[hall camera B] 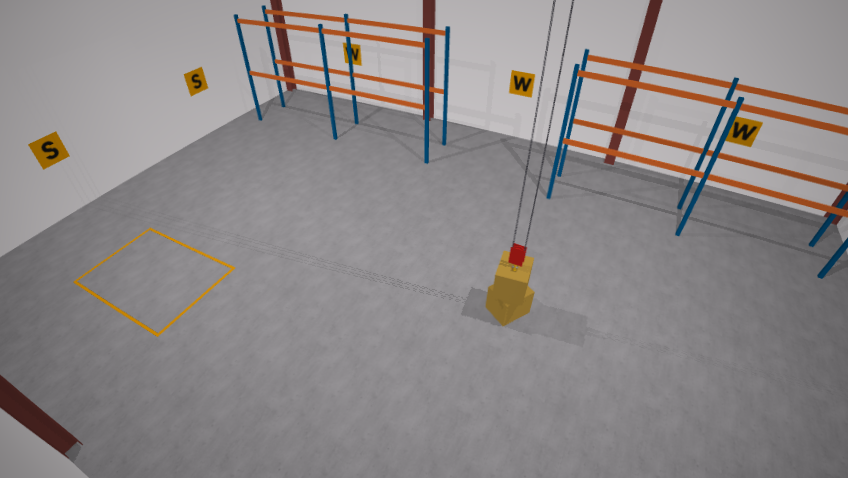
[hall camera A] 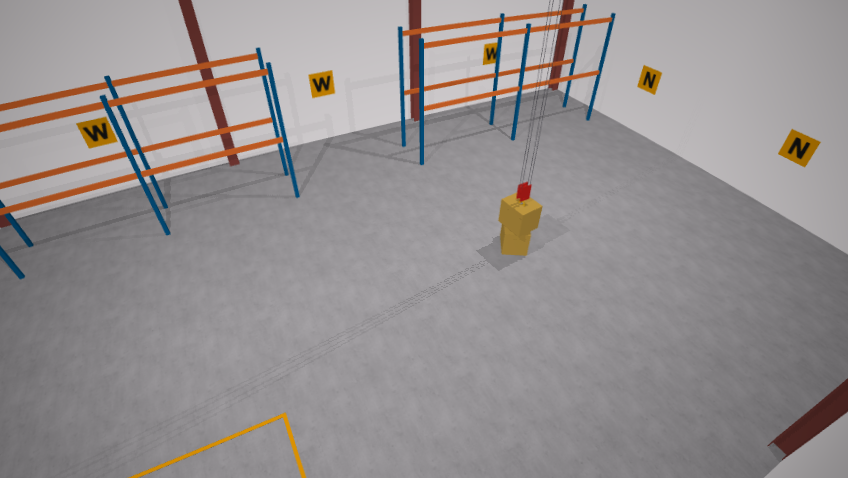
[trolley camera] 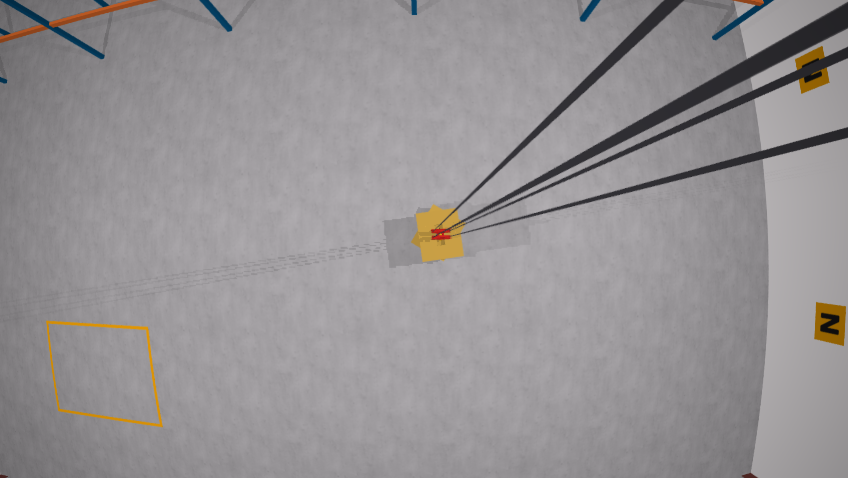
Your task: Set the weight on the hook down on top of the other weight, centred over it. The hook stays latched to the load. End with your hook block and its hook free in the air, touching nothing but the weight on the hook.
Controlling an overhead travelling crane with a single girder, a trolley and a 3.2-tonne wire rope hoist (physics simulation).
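Observation:
My red hook block with its hook (hall camera A: 523, 192) (hall camera B: 517, 255) (trolley camera: 440, 234) hangs on the ropes just above the upper yellow weight (hall camera A: 519, 220) (hall camera B: 511, 289) (trolley camera: 445, 252); the hook is latched to that weight. The upper weight looks level. The lower yellow weight (hall camera A: 514, 244) (hall camera B: 524, 307) (trolley camera: 416, 240) stands on the floor directly beneath it, turned at an angle to it, with corners showing past the upper weight's edges in the trolley view. The upper weight hides most of the lower one's top, and I cannot tell whether the two touch or a small gap remains.
Blue and orange racks (hall camera A: 421, 100) (hall camera A: 289, 163) (hall camera B: 426, 100) (hall camera B: 709, 166) stand along the west wall, well apart from the weights. A yellow marked rectangle (hall camera A: 207, 445) (hall camera B: 192, 248) (trolley camera: 154, 376) lies on the floor far from the weights.

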